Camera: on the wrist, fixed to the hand. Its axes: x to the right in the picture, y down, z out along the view.
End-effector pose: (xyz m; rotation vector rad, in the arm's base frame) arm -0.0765 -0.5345 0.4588 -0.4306 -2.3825 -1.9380
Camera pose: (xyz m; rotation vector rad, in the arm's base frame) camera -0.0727 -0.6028 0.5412 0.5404 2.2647 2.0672
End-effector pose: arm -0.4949 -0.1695 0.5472 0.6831 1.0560 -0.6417
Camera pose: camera -0.4903 -0.0636 0.5320 0.5559 1.0010 -0.5785
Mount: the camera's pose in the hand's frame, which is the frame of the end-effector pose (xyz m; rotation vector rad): 0.0004 0.0672 -0.0834 -0.1220 -0.0835 0.0204
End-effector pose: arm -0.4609 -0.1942 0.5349 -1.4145 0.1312 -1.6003
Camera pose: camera -0.4905 -0.2709 0.4662 -1.5666 0.1963 -1.5358
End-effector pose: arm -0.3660 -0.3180 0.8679 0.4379 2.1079 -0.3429
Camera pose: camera -0.3990 -0.2239 0.9070 0.3669 2.0289 -0.2157
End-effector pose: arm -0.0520 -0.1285 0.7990 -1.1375 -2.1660 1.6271
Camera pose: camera 0.0260 -0.0609 0.7704 -1.1471 -2.3424 1.5972
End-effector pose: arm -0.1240 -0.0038 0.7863 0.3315 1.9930 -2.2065
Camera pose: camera -0.1019 0.0719 0.7139 0.2393 2.0584 -2.0401
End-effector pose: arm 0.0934 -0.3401 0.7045 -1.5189 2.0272 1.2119
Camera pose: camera 0.0509 -0.4010 0.7816 -1.4785 1.9517 1.4062
